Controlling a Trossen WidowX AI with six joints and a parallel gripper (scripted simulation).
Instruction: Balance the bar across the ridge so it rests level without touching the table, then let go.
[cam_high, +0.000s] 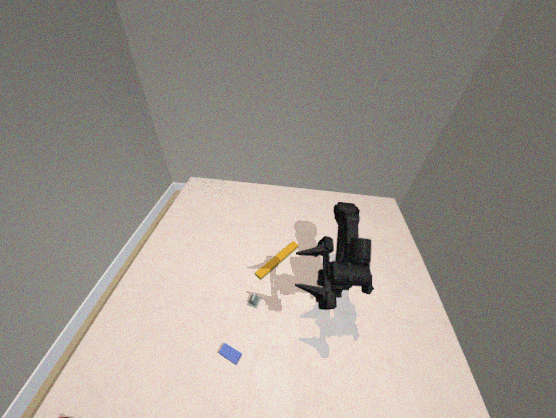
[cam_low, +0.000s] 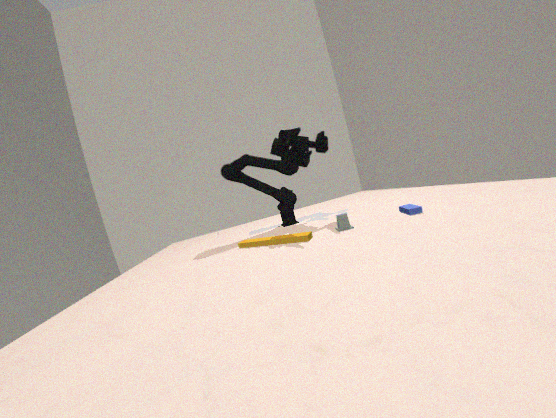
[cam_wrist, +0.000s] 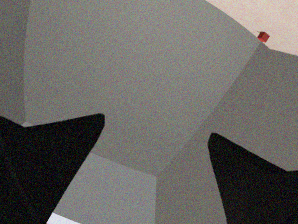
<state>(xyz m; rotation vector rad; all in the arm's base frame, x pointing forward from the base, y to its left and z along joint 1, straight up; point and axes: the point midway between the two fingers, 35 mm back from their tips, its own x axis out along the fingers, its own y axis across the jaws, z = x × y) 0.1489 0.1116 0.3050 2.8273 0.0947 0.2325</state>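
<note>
Right now my gripper tip is 300 mm above the yellow bar, 220 mm to the left of it and 50 mm short of it. Also, from my gripper tip: blue block (300 mm below, 170 mm ahead, 150 mm to the left).
</note>
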